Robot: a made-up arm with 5 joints.
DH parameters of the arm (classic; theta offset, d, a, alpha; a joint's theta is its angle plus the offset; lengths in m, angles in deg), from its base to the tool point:
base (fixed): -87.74 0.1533 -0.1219 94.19
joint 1: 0 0.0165 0.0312 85.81
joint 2: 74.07 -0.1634 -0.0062 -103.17
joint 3: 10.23 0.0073 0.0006 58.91
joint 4: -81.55 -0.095 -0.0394 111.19
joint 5: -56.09 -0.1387 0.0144 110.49
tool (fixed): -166.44 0.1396 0 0
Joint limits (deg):
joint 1: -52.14..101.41
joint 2: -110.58..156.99
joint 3: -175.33..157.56
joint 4: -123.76..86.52
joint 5: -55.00..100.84
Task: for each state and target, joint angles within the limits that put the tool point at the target. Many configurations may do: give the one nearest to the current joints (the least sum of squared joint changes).
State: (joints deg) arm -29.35 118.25 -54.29 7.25 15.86
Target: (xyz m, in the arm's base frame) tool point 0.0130 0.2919 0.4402
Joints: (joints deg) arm -11.55 103.13 -42.60 7.54 20.66
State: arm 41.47 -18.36 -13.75 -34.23 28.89
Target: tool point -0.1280 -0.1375 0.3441
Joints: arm 5.33 -21.55 -25.00 -43.13 31.23
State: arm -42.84 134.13 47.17 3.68 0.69
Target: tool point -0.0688 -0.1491 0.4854
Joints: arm -39.78 132.77 46.97 -23.78 15.73
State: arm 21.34 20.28 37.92 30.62 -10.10
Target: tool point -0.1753 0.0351 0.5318
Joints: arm -4.17 6.65 1.20 -3.95 13.89
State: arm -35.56 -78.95 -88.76 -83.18 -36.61
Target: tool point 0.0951 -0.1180 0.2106
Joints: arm -2.41 -88.17 -36.89 -60.37 -19.80
